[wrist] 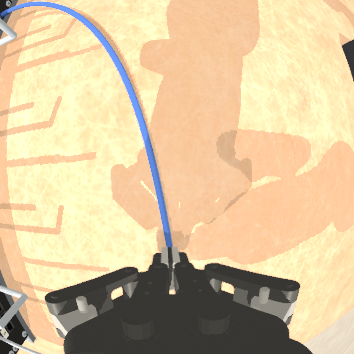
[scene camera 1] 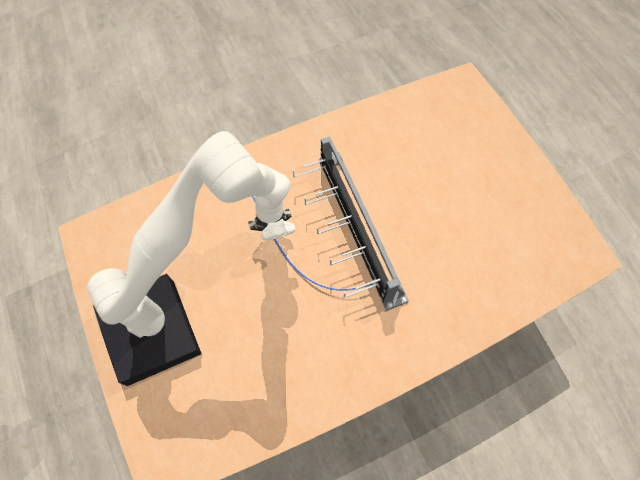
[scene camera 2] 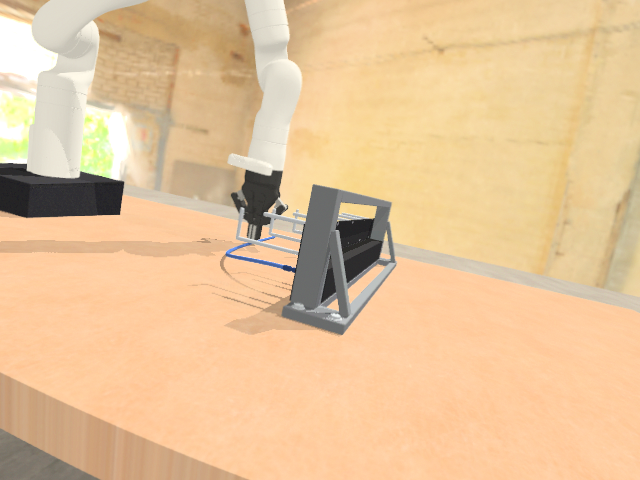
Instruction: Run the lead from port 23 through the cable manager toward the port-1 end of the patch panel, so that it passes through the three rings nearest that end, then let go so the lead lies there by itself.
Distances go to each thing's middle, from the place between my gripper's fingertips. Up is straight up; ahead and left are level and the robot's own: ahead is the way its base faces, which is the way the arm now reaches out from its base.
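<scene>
I find the patch panel (scene camera 2: 358,256) 21 cm ahead of my hand, 14 cm to the right of it and 3 cm above it. As for the grey rack frame (scene camera 2: 320,238), it stands 7 cm above my hand, 15 cm to the right of it and 23 cm ahead of it.
</scene>
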